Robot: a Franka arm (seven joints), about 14 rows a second.
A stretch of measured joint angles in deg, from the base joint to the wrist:
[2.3, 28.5, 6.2, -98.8, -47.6, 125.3, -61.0]
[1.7, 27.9, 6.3, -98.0, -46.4, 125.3, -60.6]
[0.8, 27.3, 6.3, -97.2, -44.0, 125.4, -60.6]
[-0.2, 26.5, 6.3, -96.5, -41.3, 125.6, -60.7]
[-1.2, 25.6, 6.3, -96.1, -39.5, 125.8, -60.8]
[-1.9, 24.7, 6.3, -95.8, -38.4, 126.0, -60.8]
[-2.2, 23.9, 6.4, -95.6, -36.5, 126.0, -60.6]
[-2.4, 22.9, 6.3, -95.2, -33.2, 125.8, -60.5]
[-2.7, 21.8, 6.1, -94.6, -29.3, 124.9, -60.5]
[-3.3, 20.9, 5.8, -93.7, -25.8, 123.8, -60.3]
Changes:
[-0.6, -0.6, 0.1, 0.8, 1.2, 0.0, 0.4]
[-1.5, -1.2, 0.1, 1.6, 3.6, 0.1, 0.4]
[-2.5, -2.0, 0.1, 2.3, 6.3, 0.3, 0.3]
[-3.5, -2.9, 0.1, 2.7, 8.1, 0.5, 0.2]
[-4.2, -3.8, 0.1, 3.0, 9.2, 0.7, 0.2]
[-4.5, -4.6, 0.2, 3.2, 11.1, 0.7, 0.4]
[-4.7, -5.6, 0.1, 3.6, 14.4, 0.5, 0.5]
[-5.0, -6.7, -0.1, 4.2, 18.3, -0.4, 0.5]
[-5.6, -7.6, -0.4, 5.1, 21.8, -1.5, 0.7]

